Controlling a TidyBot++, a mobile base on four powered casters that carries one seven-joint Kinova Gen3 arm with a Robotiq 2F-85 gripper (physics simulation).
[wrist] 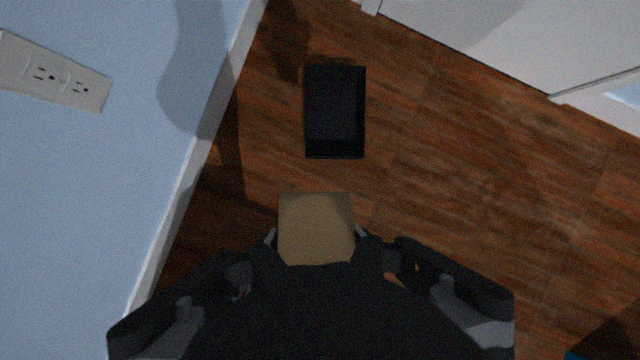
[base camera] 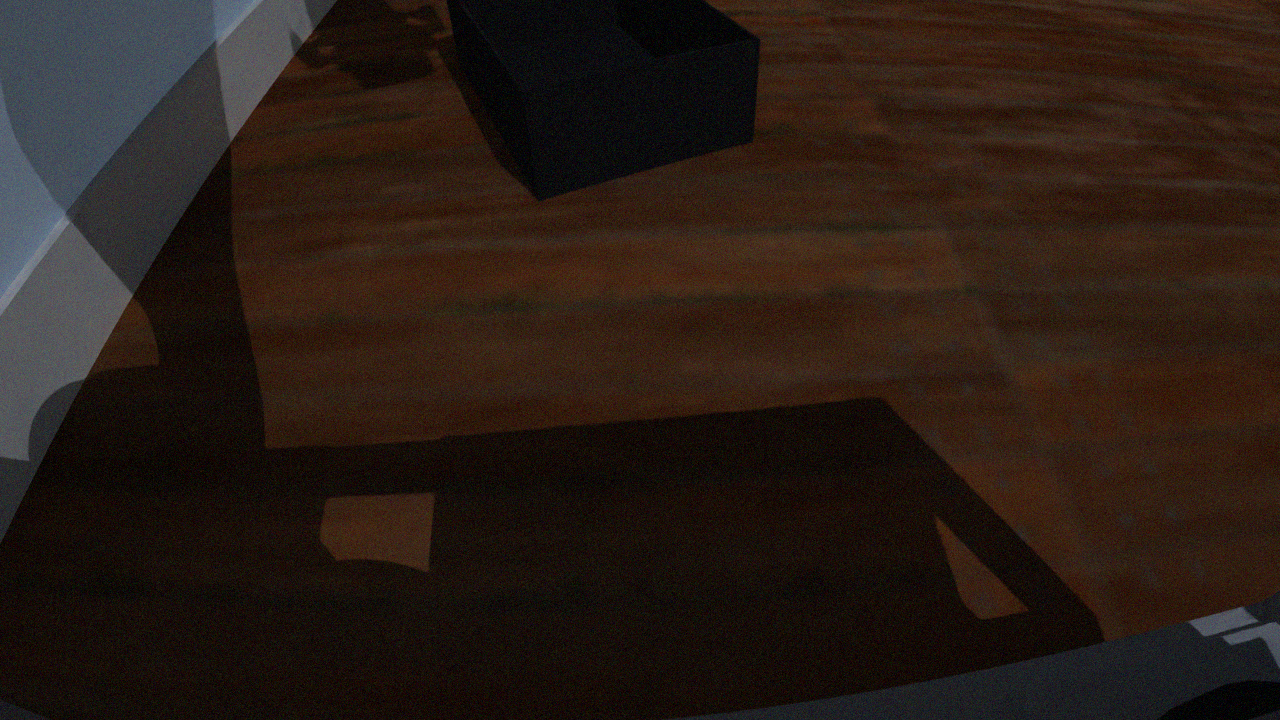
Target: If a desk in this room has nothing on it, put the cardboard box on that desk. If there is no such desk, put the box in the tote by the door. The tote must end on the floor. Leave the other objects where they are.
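Frame: origin at the arm's base, x right, y back, z down, level; centimetres.
Where they show: gripper, fingertip midpoint: (wrist: 314,235).
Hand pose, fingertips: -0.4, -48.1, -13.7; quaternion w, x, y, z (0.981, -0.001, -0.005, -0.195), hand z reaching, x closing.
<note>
After its pixels a point has its place, as x, y, z.
The cardboard box (wrist: 316,227) @[-0.9, -49.6, -16.3] is tan and sits between the fingertips in the wrist view. My gripper (wrist: 314,235) @[-0.4, -48.1, -13.7] is shut on it and holds it above the floor. The tote (base camera: 644,111) @[2.7, -60.5, 33.9] (wrist: 334,112) @[-2.0, -77.9, 39.3] is dark, open-topped and upright on the wooden floor. In the wrist view it lies beyond the box, toward the top, apart from it; its inside is dark and I see no object in it. In the base camera view it is at the top, cut off by the frame edge. The gripper and box do not show in the base camera view. No desk shows in either view.
A blue wall (base camera: 98,71) @[-42.4, -63.4, 24.6] (wrist: 90,175) @[-43.7, -38.1, 7.6] with a white baseboard (wrist: 180,175) @[-43.1, -37.7, 30.8] runs along the left. A white door (wrist: 500,40) @[42.4, -115.9, 29.2] is at the upper right in the wrist view. A wall outlet (wrist: 60,75) @[-42.4, -54.5, -0.7] is at the left. A blue edge (wrist: 575,356) @[129.1, -16.7, 37.4] shows at the lower right corner.
</note>
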